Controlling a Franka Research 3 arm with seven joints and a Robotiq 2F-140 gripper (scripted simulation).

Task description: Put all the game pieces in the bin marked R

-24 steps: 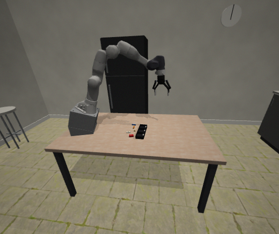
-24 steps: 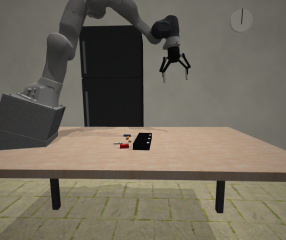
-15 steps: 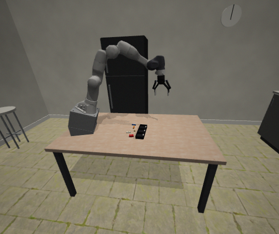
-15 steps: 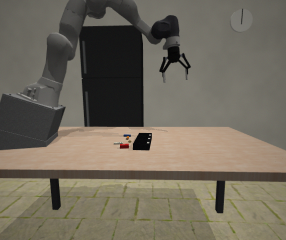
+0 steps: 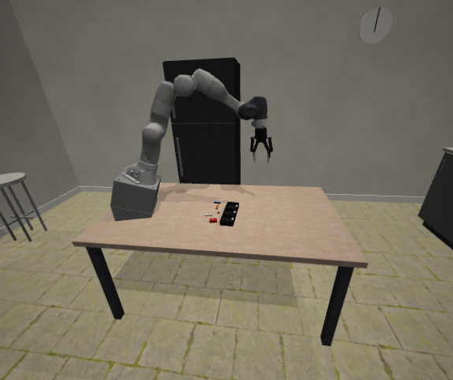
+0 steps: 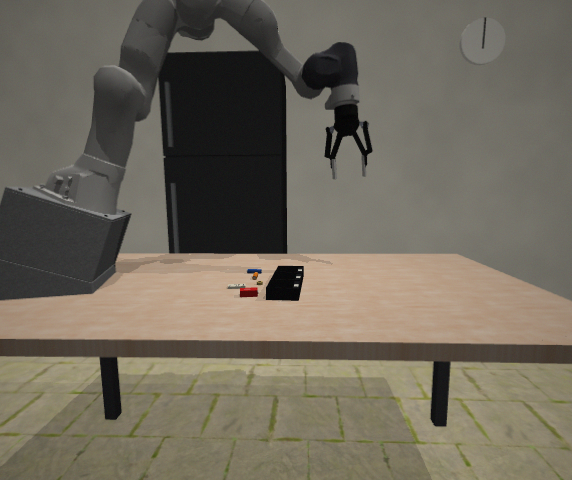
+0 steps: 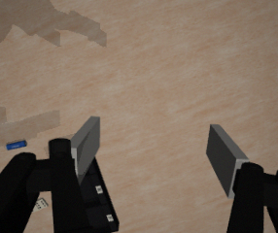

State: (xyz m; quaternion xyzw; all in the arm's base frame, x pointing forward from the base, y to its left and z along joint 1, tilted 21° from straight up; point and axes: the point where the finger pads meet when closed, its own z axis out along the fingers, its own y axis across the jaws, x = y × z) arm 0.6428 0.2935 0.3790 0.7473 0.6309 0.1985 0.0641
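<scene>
My gripper is now 150 mm past the black bin row, 240 mm to the left of it and 320 mm above it. The rest, counted from my hand: blue piece 300 mm behind, 120 mm to the right, 330 mm below; orange piece 270 mm behind, 170 mm to the right, 330 mm below; brass nut 230 mm behind, 240 mm to the right, 340 mm below.
</scene>
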